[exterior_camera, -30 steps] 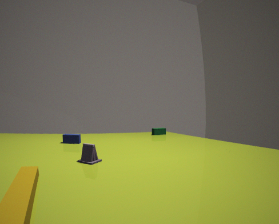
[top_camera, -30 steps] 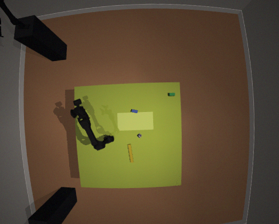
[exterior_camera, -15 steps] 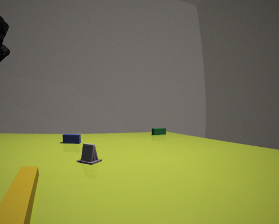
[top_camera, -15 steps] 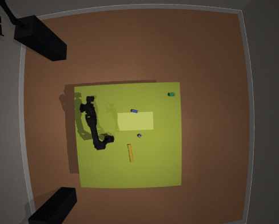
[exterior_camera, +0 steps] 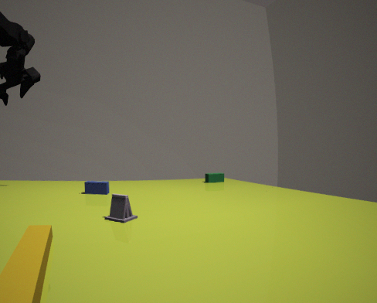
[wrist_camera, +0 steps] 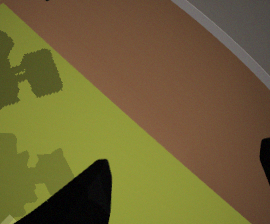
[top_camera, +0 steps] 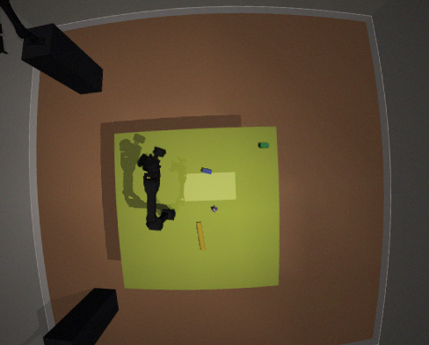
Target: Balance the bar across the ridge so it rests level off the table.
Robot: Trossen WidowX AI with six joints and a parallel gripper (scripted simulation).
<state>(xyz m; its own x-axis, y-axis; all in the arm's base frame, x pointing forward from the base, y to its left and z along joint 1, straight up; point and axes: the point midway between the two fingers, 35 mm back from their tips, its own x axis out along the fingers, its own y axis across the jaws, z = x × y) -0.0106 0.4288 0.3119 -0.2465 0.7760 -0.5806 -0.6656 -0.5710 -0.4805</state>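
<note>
My gripper tip is 250 mm short of the yellow bar, 640 mm to the left of it and 280 mm above it. Also, from my gripper tip: blue block: 320 mm ahead, 140 mm to the right, 280 mm below; green block: 760 mm ahead, 40 mm to the left, 280 mm below.
</note>
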